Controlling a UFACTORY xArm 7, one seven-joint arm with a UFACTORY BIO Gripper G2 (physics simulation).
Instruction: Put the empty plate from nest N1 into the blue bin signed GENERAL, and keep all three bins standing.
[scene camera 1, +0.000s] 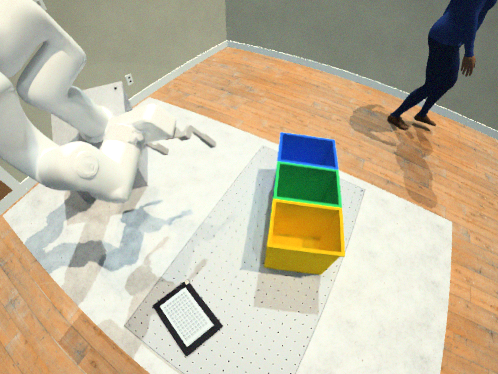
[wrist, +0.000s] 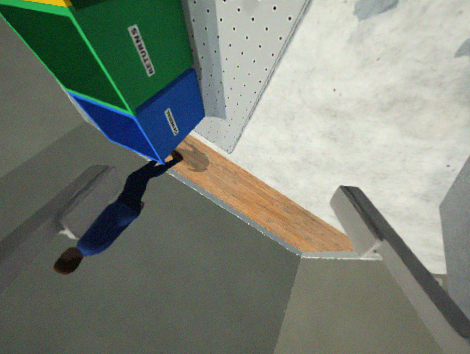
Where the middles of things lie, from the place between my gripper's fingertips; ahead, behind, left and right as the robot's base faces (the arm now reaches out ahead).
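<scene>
The green bin (scene camera 1: 294, 182) is 280 mm ahead of my hand, 140 mm to the left of it and 170 mm below it. Counting from my hand again, I find the yellow bin (scene camera 1: 308, 238) 340 mm ahead, 30 mm to the left and 170 mm below, while the white plate (scene camera 1: 186, 316) is 200 mm ahead of my hand, 300 mm to the right of it and 240 mm below it. As for the blue bin (scene camera 1: 299, 149), it is 230 mm ahead of my hand, with 260 mm to the left and 170 mm below.
</scene>
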